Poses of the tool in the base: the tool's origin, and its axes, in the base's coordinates. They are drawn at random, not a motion.
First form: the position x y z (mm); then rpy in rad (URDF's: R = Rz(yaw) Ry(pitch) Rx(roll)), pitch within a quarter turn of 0, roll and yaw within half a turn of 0.
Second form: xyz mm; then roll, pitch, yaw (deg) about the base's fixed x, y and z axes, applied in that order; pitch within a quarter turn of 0, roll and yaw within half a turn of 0. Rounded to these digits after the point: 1 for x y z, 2 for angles.
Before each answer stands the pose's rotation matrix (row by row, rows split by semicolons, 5 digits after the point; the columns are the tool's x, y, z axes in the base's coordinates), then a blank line. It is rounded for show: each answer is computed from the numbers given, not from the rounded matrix.
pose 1, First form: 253.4 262.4 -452.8 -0.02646 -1.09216 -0.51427
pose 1, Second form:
0.40100 0.51217 -0.75953; -0.22655 0.85880 0.45950; 0.88762 -0.01219 0.46041

253.4 262.4 -452.8 -1.52 -62.58 -29.47
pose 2, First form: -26.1 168.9 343.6 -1.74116 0.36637 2.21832
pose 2, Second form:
-0.56318 0.34818 -0.74940; 0.74465 -0.17931 -0.64292; -0.35823 -0.92012 -0.15829

-26.1 168.9 343.6 -99.76 20.99 127.10
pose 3, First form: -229.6 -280.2 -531.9 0.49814 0.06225 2.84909
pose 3, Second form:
-0.95567 -0.28177 0.08544; 0.28779 -0.83259 0.47326; -0.06221 0.47687 0.87677

-229.6 -280.2 -531.9 28.54 3.57 163.24
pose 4, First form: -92.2 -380.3 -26.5 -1.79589 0.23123 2.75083
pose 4, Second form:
-0.90001 0.29157 -0.32399; 0.37076 0.12128 -0.92078; -0.22917 -0.94883 -0.21726

-92.2 -380.3 -26.5 -102.90 13.25 157.61
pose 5, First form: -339.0 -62.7 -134.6 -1.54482 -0.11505 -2.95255
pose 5, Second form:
-0.97569 -0.10783 0.19078; -0.18668 -0.04708 -0.98129; 0.11480 -0.99305 0.02580

-339.0 -62.7 -134.6 -88.51 -6.59 -169.17
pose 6, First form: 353.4 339.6 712.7 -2.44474 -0.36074 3.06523
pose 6, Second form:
-0.93291 -0.16737 -0.31885; 0.07138 0.78191 -0.61929; 0.35297 -0.60050 -0.71751

353.4 339.6 712.7 -140.07 -20.67 175.62
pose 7, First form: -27.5 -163.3 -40.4 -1.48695 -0.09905 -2.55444
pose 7, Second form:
-0.82844 -0.03564 0.55894; -0.55128 -0.12431 -0.82501; 0.09889 -0.99160 0.08334

-27.5 -163.3 -40.4 -85.20 -5.68 -146.36
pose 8, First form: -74.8 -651.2 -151.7 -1.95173 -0.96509 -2.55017
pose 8, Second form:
-0.47264 -0.84083 0.26384; -0.31743 -0.11686 -0.94105; 0.82210 -0.52853 -0.21167

-74.8 -651.2 -151.7 -111.83 -55.30 -146.11
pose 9, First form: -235.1 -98.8 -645.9 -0.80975 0.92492 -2.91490
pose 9, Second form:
-0.58650 0.71847 -0.37392; -0.13528 -0.54207 -0.82937; -0.79857 -0.43584 0.41512

-235.1 -98.8 -645.9 -46.40 52.99 -167.01
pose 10, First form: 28.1 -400.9 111.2 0.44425 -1.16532 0.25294
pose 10, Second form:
0.38191 -0.60833 -0.69576; 0.09871 0.77537 -0.62374; 0.91891 0.16953 0.35617

28.1 -400.9 111.2 25.45 -66.77 14.49
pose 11, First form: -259.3 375.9 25.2 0.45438 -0.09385 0.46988
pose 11, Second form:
0.88770 -0.44351 0.12365; 0.45079 0.78253 -0.42946; 0.09371 0.43697 0.89458

-259.3 375.9 25.2 26.03 -5.38 26.92
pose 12, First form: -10.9 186.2 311.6 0.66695 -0.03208 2.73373
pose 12, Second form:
-0.91750 -0.29344 0.26850; 0.39644 -0.72913 0.55785; 0.03207 0.61827 0.78531

-10.9 186.2 311.6 38.21 -1.84 156.63
